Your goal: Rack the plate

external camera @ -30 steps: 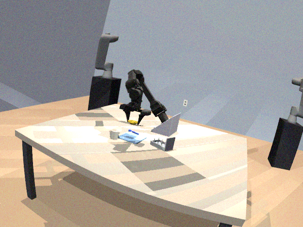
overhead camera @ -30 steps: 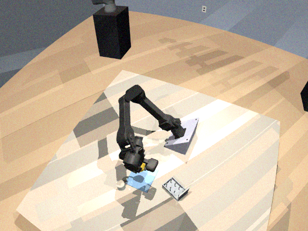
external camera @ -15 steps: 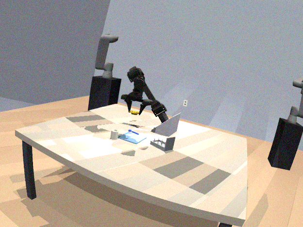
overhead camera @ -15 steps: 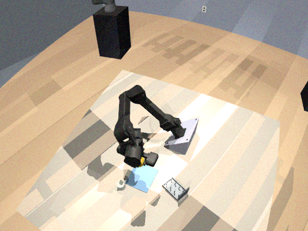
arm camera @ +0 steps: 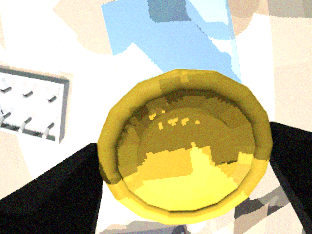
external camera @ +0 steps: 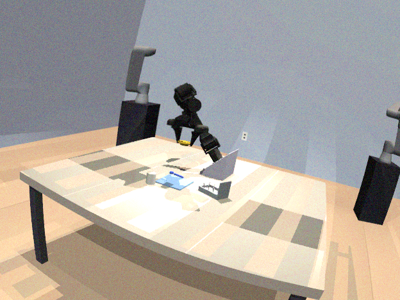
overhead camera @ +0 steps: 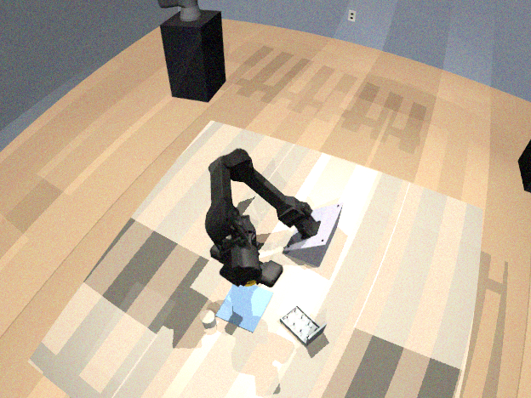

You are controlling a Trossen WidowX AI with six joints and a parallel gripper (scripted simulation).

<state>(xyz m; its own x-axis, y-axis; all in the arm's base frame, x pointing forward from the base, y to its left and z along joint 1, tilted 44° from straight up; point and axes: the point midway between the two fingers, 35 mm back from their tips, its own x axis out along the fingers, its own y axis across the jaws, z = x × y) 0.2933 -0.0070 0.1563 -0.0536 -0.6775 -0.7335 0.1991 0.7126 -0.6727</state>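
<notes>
Right now the grey dish rack is 20 mm ahead of my gripper tip, 170 mm to the left of it and 160 mm below it. Round my gripper tip: blue mat: 10 mm ahead, 10 mm to the right, 180 mm below; then yellow plate: 10 mm above; then small white cup: 100 mm ahead, 100 mm to the right, 160 mm below.
</notes>
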